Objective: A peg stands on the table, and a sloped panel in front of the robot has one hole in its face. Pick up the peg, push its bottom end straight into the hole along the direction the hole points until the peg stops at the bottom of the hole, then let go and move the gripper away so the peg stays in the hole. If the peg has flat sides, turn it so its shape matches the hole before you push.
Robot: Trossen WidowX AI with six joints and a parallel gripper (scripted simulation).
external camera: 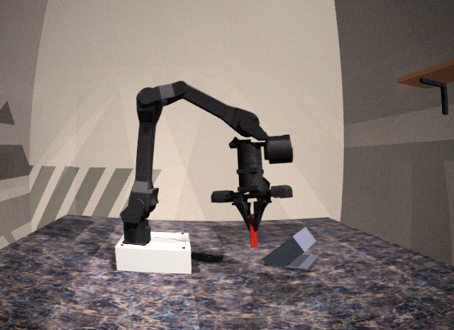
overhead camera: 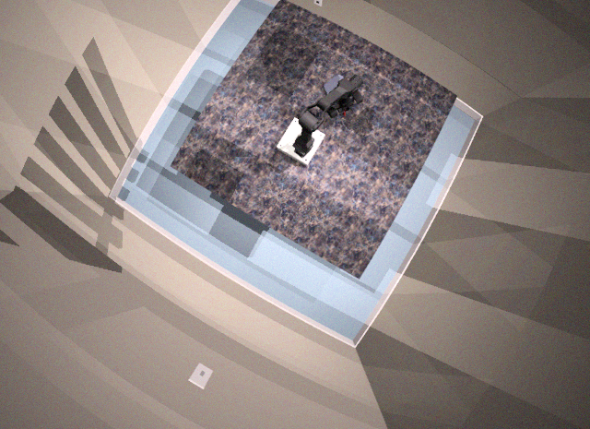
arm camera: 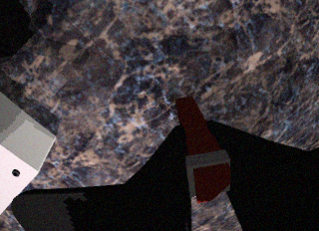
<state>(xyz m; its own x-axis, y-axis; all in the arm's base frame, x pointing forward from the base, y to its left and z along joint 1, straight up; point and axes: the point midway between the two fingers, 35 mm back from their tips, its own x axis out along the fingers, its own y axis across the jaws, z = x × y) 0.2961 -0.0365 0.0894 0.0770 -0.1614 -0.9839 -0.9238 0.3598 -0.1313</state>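
Now: the grey sloped panel 12 cm ahead of my gripper tip, 12 cm to the left of it and 8 cm below it. Also, from my gripper tip: red peg 2 cm above.
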